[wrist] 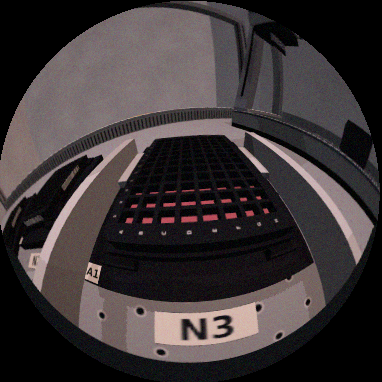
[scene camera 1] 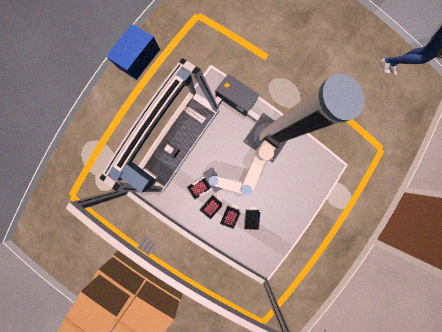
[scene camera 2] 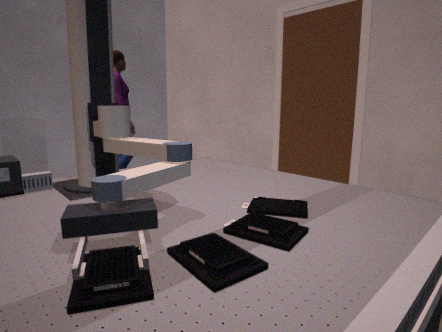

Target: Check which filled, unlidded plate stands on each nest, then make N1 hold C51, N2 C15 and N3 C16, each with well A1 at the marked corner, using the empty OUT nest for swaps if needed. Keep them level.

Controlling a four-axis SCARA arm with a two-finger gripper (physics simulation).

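Frame: origin at the arm's base, x ahead, y left, z up, level; millimetres.
Seen in the pictures: gripper, fingertip midpoint: [wrist: 190, 141] [scene camera 1: 196, 190] [scene camera 2: 111, 269].
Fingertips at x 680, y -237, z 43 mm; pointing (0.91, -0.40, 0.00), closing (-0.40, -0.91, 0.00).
Offsets run from my fingertips to a thing's top centre. "spot": to the spot under its first point.
A black plate with red-filled wells @(23 mm back, 10 mm left, 4 mm down) [scene camera 1: 199, 188] [scene camera 2: 111, 265] [wrist: 192, 200] sits level in the nest labelled N3 @(24 mm back, 10 mm left, 13 mm down) [scene camera 2: 110, 302] [wrist: 200, 282]. In the wrist view its row letter A is on the same side as the nest's A1 tag @(spot: 71 mm back, 89 mm left, 19 mm down) [wrist: 93, 273]. My gripper [scene camera 2: 110, 269] [wrist: 190, 141] is low over this nest, with its finger pads against the plate's two long sides. Two more filled plates @(50 mm ahead, 179 mm left, 4 mm down) [scene camera 1: 212, 207] @(32 mm ahead, 355 mm left, 4 mm down) [scene camera 1: 231, 217] [scene camera 2: 212, 250] [scene camera 2: 260, 224] sit in the neighbouring nests. The end nest @(50 mm back, 516 mm left, 13 mm down) [scene camera 1: 252, 220] [scene camera 2: 277, 207] holds no plate. The plates' codes are not readable.
A gantry machine with a dark ribbed deck [scene camera 1: 195, 131] stands left of the nests. A dark grey box @(spot: 778 mm back, 152 mm right, 84 mm up) [scene camera 1: 237, 95] stands beside the arm's column [scene camera 1: 305, 116] [scene camera 2: 79, 90]. A person [scene camera 1: 415, 56] [scene camera 2: 120, 92] is beyond the bench.
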